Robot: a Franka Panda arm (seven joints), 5 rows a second.
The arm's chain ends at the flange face. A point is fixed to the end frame.
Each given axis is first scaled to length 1.
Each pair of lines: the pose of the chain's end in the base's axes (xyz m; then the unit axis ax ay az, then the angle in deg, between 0 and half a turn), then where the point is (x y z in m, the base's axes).
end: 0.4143, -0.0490, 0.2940, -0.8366, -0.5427, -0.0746, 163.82
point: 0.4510 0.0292 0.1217
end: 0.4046, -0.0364, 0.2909, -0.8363, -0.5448, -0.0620, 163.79
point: 0.4373 0.0398 0.1169
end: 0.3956, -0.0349, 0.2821, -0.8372, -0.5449, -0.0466, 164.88
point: 0.4255 0.0357 0.1052
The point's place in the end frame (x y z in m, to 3 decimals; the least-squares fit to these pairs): 0.036 0.030 0.187
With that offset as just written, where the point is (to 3 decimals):
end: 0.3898, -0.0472, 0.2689, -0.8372, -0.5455, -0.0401, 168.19
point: 0.423 0.013 0.089
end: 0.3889, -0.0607, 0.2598, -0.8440, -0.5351, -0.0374, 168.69
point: 0.424 -0.003 0.079
